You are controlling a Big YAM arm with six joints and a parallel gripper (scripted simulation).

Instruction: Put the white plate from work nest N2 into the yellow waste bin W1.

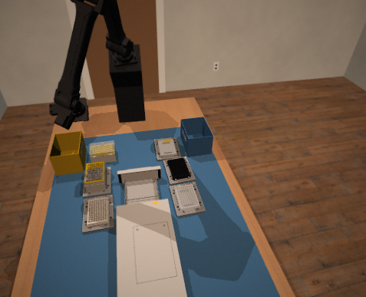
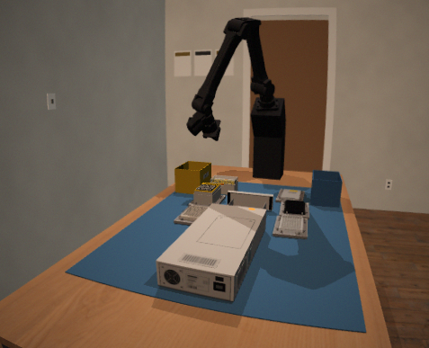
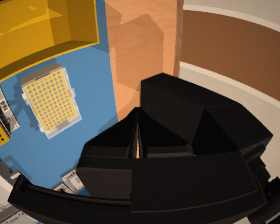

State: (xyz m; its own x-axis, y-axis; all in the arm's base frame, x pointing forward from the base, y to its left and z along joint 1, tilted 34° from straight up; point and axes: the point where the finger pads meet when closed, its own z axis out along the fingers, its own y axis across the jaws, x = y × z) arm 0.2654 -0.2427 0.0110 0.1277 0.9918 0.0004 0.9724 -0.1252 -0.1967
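The slotted nest is 390 mm ahead of my hand, 250 mm below it and 10 mm to the right of it. Round my hand: lidded plate (380 mm to the left, 230 mm below, 80 mm ahead); yellow tip box (200 mm below, 200 mm ahead); yellow waste bin (210 mm below, 110 mm to the right, 20 mm ahead).
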